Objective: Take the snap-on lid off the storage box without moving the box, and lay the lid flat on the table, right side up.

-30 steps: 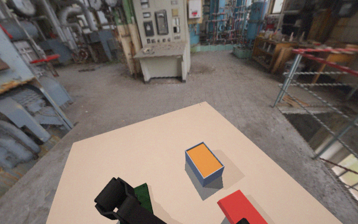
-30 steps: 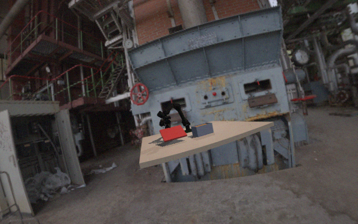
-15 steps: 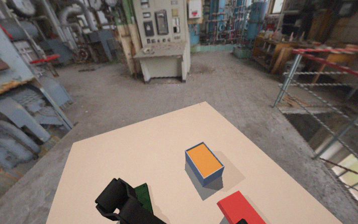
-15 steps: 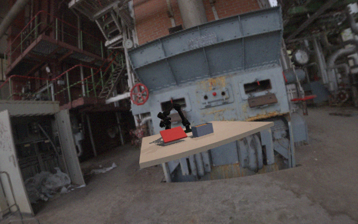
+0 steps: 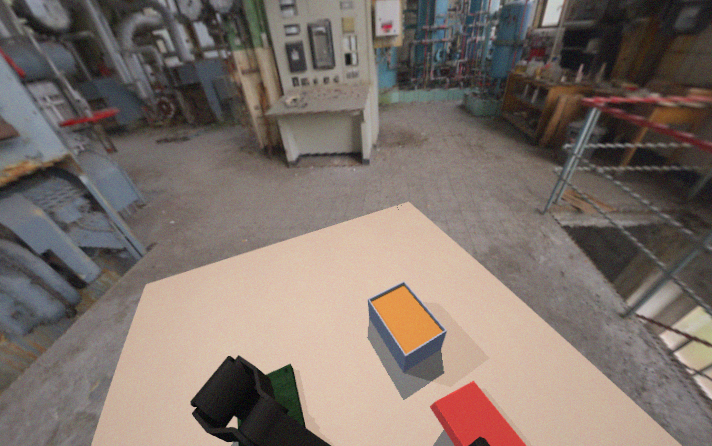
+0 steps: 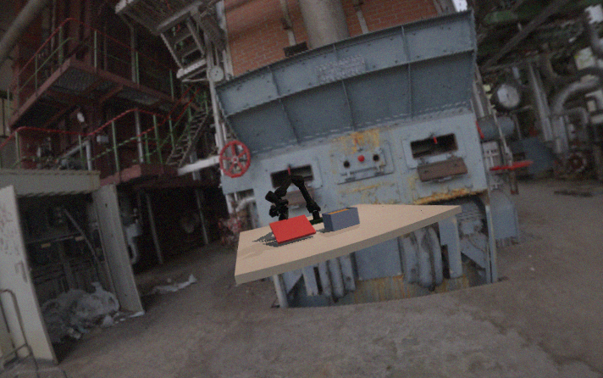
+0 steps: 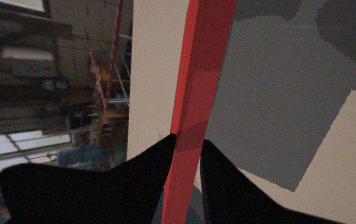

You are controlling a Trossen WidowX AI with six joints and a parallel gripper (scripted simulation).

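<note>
The red lid lies 70 mm ahead of my gripper tip, 40 mm below it and 20 mm to the left of it. The rest, counted from my gripper tip: storage box (340 mm to the left, 60 mm below, 10 mm behind).
</note>
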